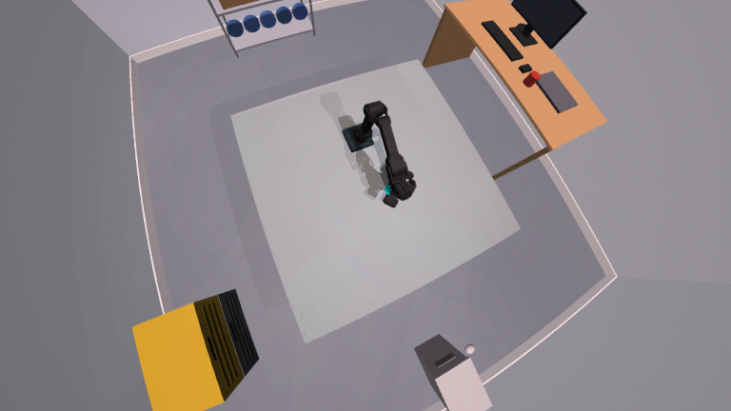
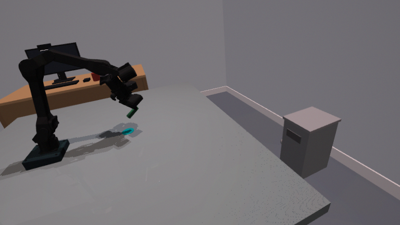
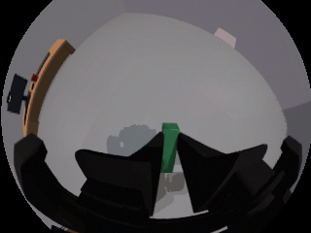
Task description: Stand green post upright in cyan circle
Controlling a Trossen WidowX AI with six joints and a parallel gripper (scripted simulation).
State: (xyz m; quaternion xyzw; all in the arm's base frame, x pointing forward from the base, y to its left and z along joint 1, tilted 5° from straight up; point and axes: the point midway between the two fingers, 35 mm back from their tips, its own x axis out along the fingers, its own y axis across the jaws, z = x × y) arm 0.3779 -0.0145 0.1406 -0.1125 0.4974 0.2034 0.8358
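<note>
My gripper tip is 11 cm above the cyan circle and 6 cm past it. From my gripper tip the other things lie so: green post (2 cm behind, 1 cm to the right, 1 cm below).
</note>
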